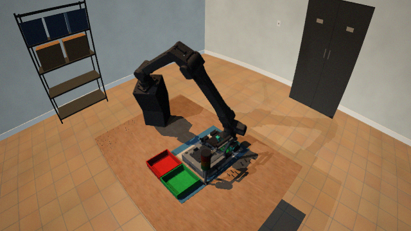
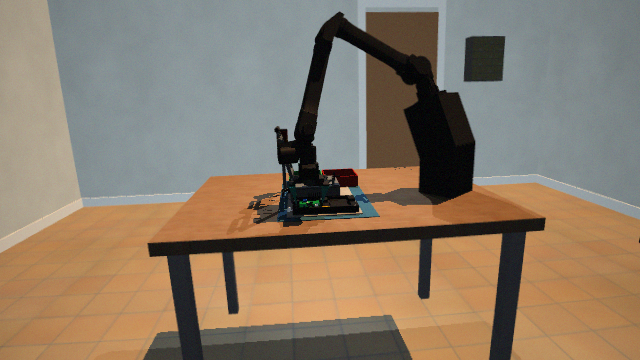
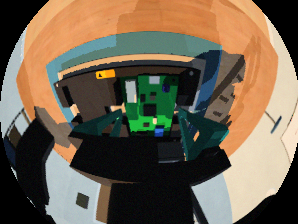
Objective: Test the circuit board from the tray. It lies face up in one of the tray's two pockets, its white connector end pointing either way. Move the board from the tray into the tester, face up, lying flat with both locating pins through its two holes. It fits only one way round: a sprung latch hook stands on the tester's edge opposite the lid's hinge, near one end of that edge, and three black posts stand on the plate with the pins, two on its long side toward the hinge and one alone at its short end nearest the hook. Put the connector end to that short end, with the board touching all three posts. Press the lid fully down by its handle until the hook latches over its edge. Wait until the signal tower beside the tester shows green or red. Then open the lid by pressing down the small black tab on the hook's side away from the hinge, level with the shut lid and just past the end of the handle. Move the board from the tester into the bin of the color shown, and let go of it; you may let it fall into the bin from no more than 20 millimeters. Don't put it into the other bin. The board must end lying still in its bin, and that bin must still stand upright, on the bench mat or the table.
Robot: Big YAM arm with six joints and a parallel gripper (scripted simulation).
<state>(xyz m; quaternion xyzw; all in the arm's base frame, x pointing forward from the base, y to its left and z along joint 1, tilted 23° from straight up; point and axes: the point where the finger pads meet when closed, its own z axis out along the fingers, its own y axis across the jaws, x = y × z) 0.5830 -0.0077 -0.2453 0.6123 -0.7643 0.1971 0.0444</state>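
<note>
Now: hand right at the green circuit board. The rest, counted from my hand: green bin: 36 cm to the right, 9 cm behind, 1 cm below; tester lid: 19 cm to the right, 16 cm above, 4 cm ahead; red bin: 32 cm to the right, 24 cm behind, 1 cm below.
</note>
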